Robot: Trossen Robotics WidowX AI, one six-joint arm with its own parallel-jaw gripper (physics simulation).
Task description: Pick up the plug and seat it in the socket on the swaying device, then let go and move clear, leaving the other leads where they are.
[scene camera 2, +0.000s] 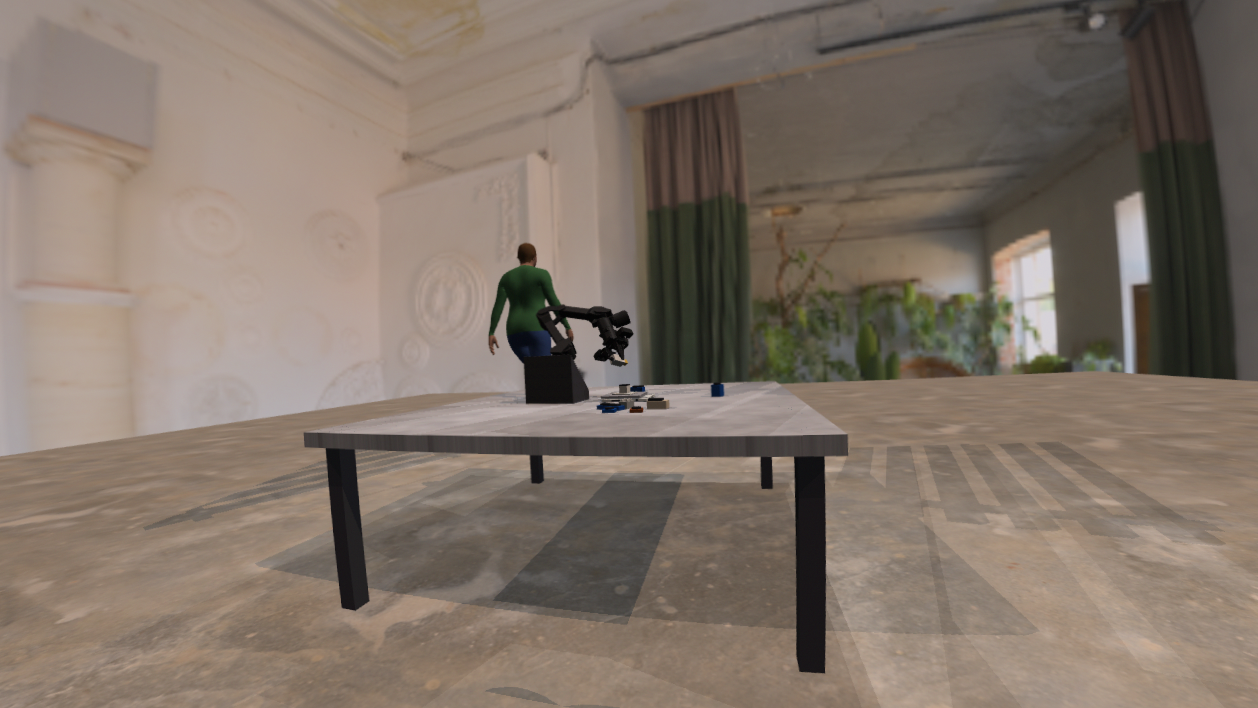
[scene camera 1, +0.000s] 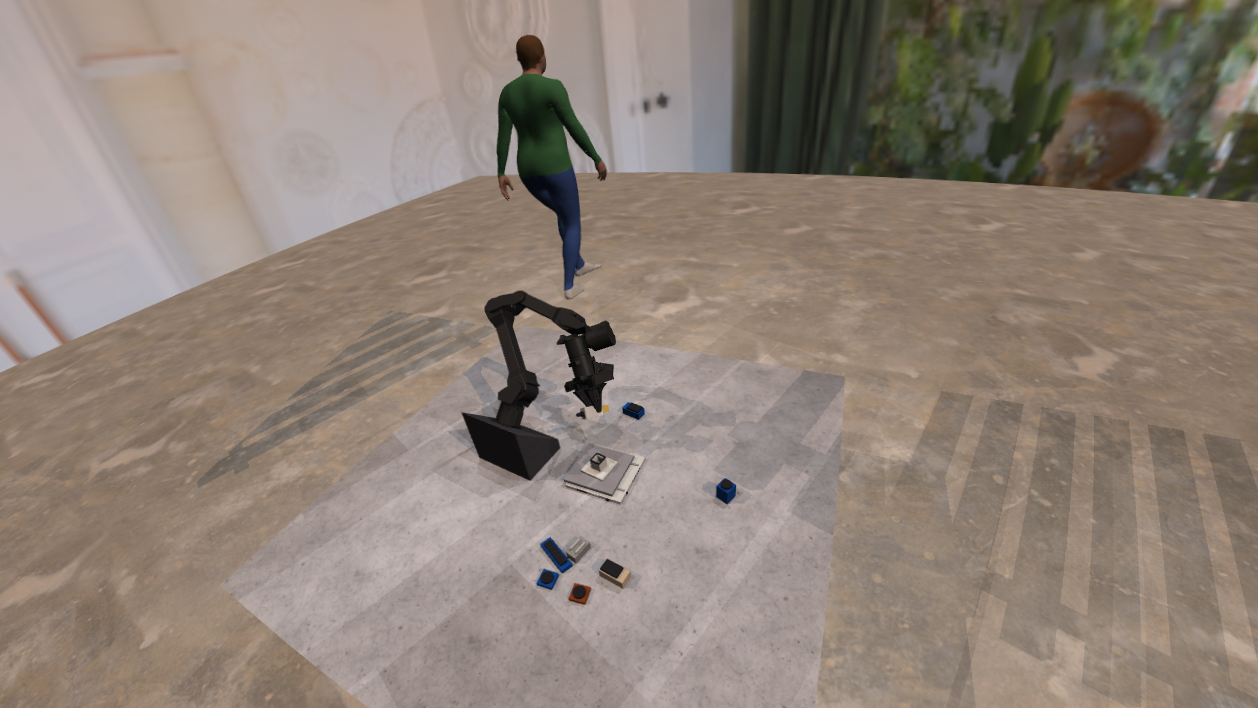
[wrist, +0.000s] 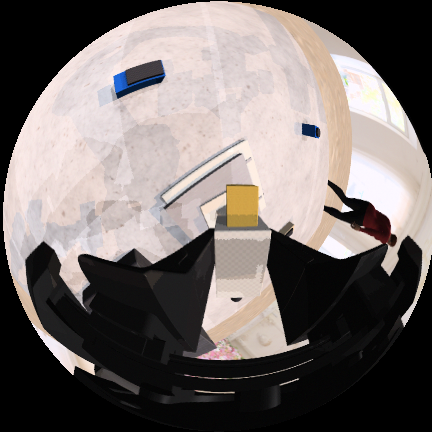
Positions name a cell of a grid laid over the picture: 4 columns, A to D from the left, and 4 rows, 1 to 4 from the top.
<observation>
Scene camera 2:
my gripper: B3
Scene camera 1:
my gripper: B3
device: B3
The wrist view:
my gripper: C3
device: B2
</observation>
